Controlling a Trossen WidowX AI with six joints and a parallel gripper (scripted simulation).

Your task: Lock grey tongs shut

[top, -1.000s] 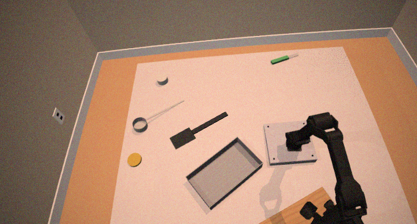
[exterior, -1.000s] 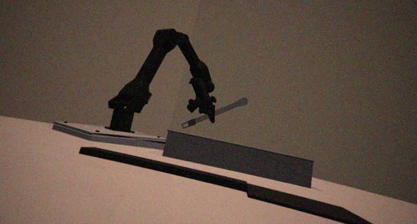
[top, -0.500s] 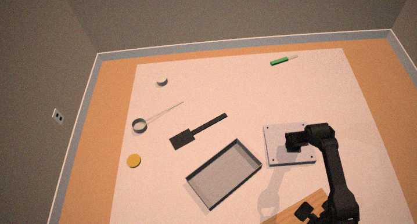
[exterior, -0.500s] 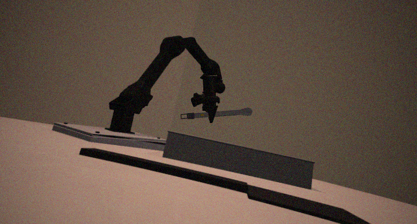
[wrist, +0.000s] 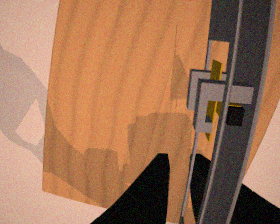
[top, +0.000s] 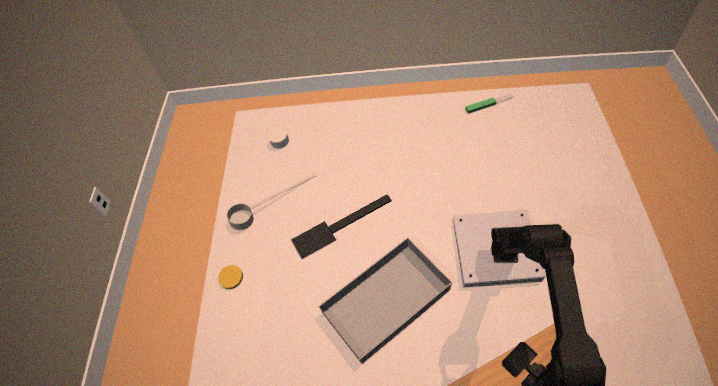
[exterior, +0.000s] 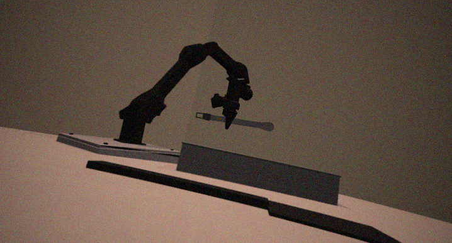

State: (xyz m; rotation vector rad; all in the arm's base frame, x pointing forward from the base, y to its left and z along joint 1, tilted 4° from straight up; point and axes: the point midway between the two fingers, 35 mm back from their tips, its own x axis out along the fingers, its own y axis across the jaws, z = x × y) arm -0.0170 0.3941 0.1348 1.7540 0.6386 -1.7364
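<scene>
Now: the yellow slider 4 cm above my gripper tip, 3 cm behind it and 2 cm to the right of it. Also, from my gripper tip: grey roasting tin 33 cm ahead, 24 cm to the right, 13 cm below; then wooden board 15 cm below; then black spatula 49 cm ahead, 47 cm to the right, 15 cm below.
</scene>
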